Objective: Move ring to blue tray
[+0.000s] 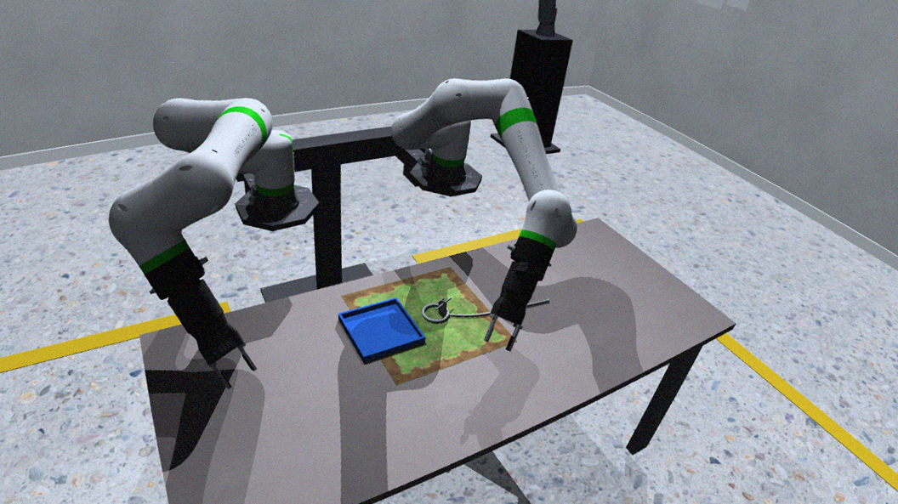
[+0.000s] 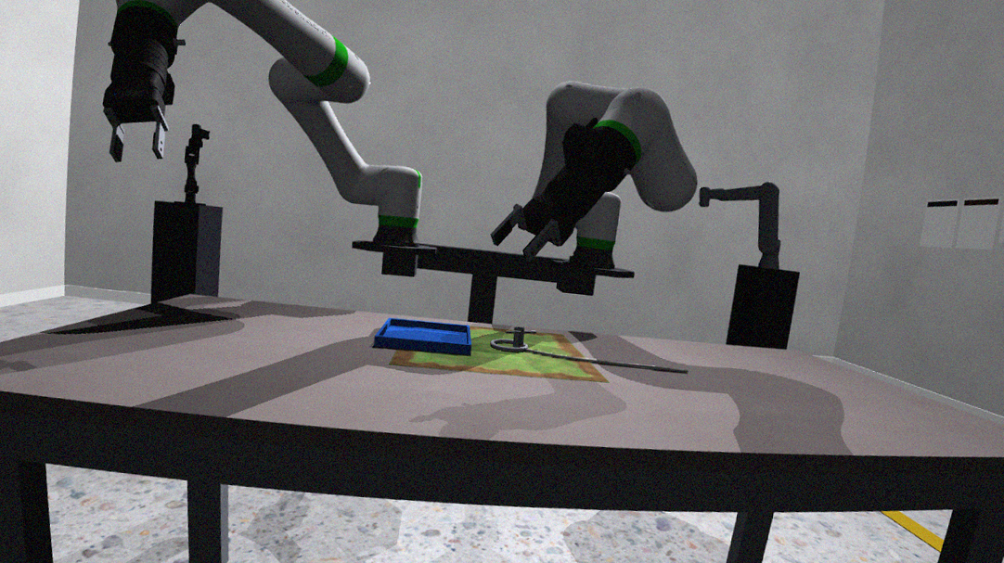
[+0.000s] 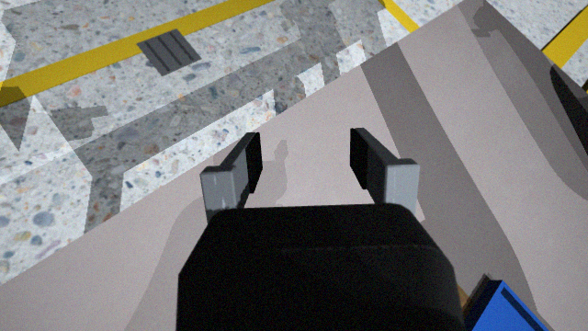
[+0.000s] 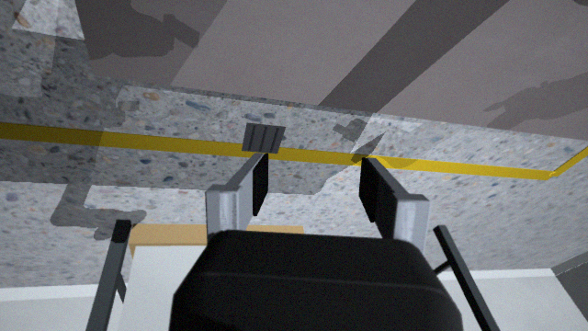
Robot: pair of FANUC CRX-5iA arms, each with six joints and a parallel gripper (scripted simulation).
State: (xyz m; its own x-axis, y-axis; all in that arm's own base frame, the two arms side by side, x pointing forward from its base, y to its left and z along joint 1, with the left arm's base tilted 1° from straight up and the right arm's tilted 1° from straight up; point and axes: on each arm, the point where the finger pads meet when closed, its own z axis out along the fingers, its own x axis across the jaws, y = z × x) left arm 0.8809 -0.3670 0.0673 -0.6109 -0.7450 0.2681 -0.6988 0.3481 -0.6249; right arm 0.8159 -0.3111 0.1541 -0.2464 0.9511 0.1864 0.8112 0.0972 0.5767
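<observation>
Right now the stake is 650 mm to the left of my right hand, 310 mm behind it and 300 mm below it. The rest, counted from my right hand: brown mat 590 mm to the left, 330 mm below, 300 mm behind; then blue tray 440 mm to the left, 310 mm below, 300 mm behind; then grey ring 620 mm to the left, 320 mm below, 310 mm behind.
</observation>
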